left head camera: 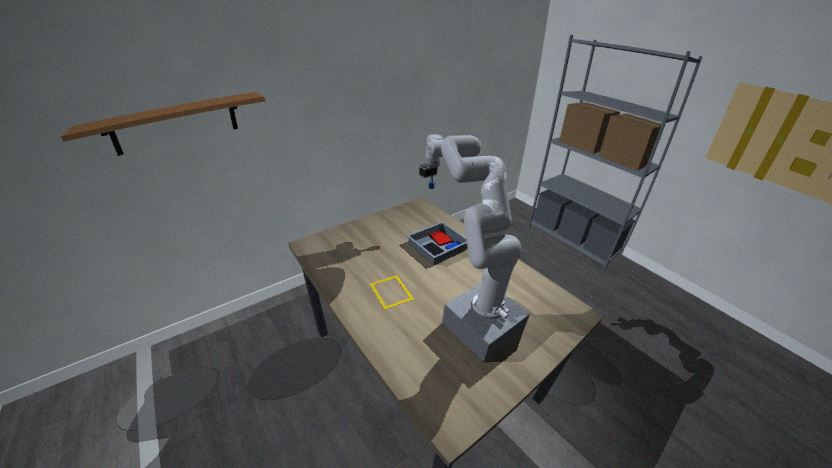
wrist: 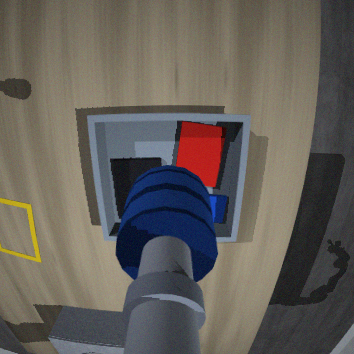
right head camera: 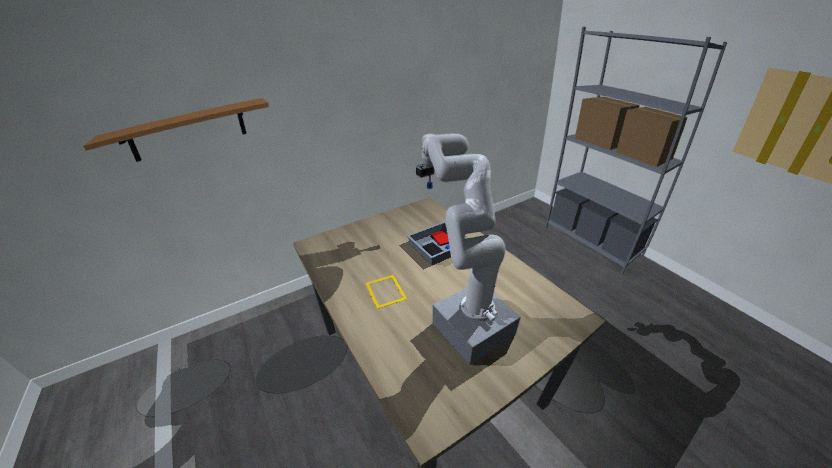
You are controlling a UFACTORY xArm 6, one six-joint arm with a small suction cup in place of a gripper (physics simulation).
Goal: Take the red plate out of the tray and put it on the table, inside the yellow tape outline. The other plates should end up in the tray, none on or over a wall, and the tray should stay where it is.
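Pixels of known places: hand, tool point: (left head camera: 431, 187) (wrist: 168, 203) (right head camera: 429, 187); arm's base, link origin: (left head camera: 488, 305) (right head camera: 477, 307).
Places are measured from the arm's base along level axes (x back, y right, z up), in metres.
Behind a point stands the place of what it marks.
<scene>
The grey tray (left head camera: 420, 250) @[z -0.089, x -0.511, y 0.079 m] (right head camera: 420, 250) @[z -0.083, x -0.502, y 0.080 m] (wrist: 167, 118) @[z -0.058, x -0.611, y 0.196 m] stands on the table. In it the red plate (left head camera: 440, 237) @[z -0.094, x -0.543, y 0.243 m] (right head camera: 440, 238) @[z -0.094, x -0.539, y 0.233 m] (wrist: 200, 155) @[z -0.094, x -0.545, y 0.249 m] lies slightly turned, near the far wall. A black plate (left head camera: 433, 248) @[z -0.095, x -0.491, y 0.149 m] (right head camera: 432, 249) @[z -0.095, x -0.487, y 0.143 m] (wrist: 130, 172) @[z -0.095, x -0.515, y 0.126 m] and a smaller blue plate (left head camera: 452, 245) @[z -0.095, x -0.454, y 0.248 m] (right head camera: 447, 247) @[z -0.098, x -0.459, y 0.218 m] (wrist: 220, 207) @[z -0.095, x -0.443, y 0.290 m] also lie inside. My suction cup (left head camera: 431, 185) (right head camera: 429, 185) (wrist: 167, 215) hangs high above the table with nothing on it; it hides parts of the black and blue plates in the wrist view. The yellow tape outline (left head camera: 378, 295) @[z -0.106, x -0.382, y -0.253 m] (right head camera: 392, 303) @[z -0.108, x -0.289, y -0.206 m] (wrist: 35, 232) has no plate inside.
The arm's grey base block (left head camera: 485, 331) @[z 0.000, x 0.079, y -0.102 m] (right head camera: 475, 334) @[z -0.001, x 0.091, y -0.091 m] stands on the table (left head camera: 360, 261) @[z -0.108, x -0.629, y -0.200 m] (right head camera: 360, 261) @[z -0.108, x -0.623, y -0.197 m]. The arm hides the tray's right part in the right head view. A shelf rack (left head camera: 627, 55) (right head camera: 645, 39) and a wall shelf (left head camera: 168, 113) (right head camera: 180, 121) are away from the table.
</scene>
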